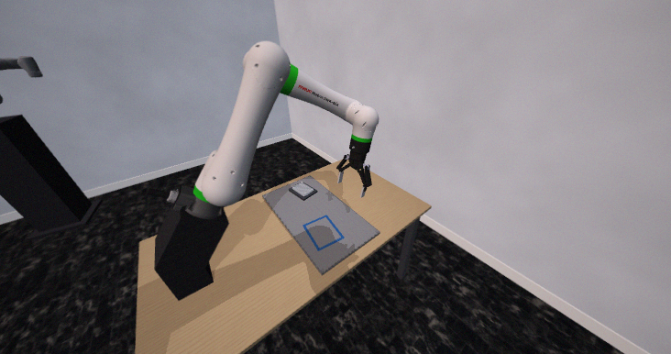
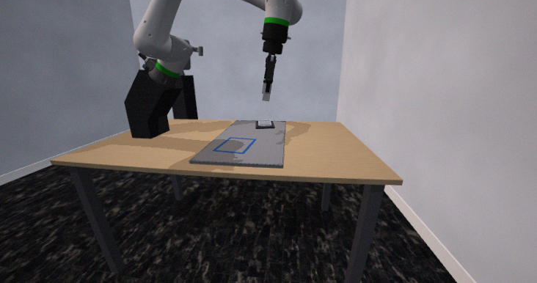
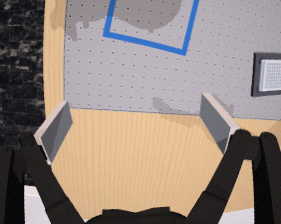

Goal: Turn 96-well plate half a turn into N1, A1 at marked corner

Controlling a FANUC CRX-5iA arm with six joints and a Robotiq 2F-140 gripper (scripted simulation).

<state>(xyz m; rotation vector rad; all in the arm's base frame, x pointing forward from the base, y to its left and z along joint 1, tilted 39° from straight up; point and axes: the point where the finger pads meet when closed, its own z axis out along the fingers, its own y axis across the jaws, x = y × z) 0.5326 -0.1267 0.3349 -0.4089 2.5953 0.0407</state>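
Now: hand 130 mm past the white 96-well plate, 400 mm to the right of it and 230 mm above it. From my hand the other things lie so: dark plate nest N1: 130 mm behind, 400 mm to the left, 240 mm below; then A1 label: 100 mm behind, 490 mm to the left, 230 mm below.
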